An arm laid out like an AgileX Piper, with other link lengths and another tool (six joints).
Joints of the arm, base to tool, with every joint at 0 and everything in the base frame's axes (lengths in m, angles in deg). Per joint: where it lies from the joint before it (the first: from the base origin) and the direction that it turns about. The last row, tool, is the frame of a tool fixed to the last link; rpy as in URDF.
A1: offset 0 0 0.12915 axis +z
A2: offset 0 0 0 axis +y
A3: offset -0.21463 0 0.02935 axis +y
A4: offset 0.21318 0 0.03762 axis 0.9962 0 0.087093
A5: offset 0 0 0 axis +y
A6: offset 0.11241 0 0.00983 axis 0.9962 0 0.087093
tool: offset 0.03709 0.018 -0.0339 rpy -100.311 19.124 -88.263
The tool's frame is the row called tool.
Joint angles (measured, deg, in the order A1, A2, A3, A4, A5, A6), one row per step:
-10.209, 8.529, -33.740, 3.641, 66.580, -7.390
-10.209, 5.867, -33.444, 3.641, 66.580, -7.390
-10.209, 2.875, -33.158, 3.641, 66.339, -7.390
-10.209, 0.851, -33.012, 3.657, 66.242, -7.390
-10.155, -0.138, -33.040, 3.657, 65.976, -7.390
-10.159, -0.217, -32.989, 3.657, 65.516, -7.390
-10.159, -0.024, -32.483, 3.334, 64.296, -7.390
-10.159, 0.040, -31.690, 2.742, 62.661, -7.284
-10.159, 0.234, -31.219, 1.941, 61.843, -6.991
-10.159, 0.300, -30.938, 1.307, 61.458, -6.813
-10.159, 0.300, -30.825, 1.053, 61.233, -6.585
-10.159, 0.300, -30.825, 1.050, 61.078, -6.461
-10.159, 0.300, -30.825, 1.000, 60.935, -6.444
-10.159, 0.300, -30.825, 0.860, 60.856, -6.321
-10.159, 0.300, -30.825, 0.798, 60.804, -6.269
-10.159, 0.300, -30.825, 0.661, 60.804, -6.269
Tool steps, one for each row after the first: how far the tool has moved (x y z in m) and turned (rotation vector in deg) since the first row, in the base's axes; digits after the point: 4 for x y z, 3 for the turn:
-0.0031, 0.0006, 0.0015, -0.419, -2.329, 0.000
-0.0061, 0.0011, 0.0036, -0.933, -5.230, -0.013
-0.0084, 0.0015, 0.0051, -1.267, -7.176, -0.009
-0.0092, 0.0017, 0.0067, -1.481, -8.441, 0.031
-0.0085, 0.0016, 0.0074, -1.551, -8.923, 0.003
-0.0058, 0.0002, 0.0072, -1.868, -9.393, -0.237
-0.0024, -0.0019, 0.0064, -2.361, -10.088, -0.683
-0.0005, -0.0042, 0.0054, -2.796, -10.153, -1.278
0.0003, -0.0058, 0.0046, -3.184, -10.118, -1.703
0.0007, -0.0064, 0.0045, -3.223, -10.218, -1.954
0.0010, -0.0064, 0.0048, -3.143, -10.385, -2.024
0.0013, -0.0066, 0.0051, -3.193, -10.521, -2.062
0.0014, -0.0069, 0.0053, -3.219, -10.593, -2.197
0.0015, -0.0070, 0.0054, -3.236, -10.641, -2.256
0.0014, -0.0074, 0.0054, -3.353, -10.622, -2.325

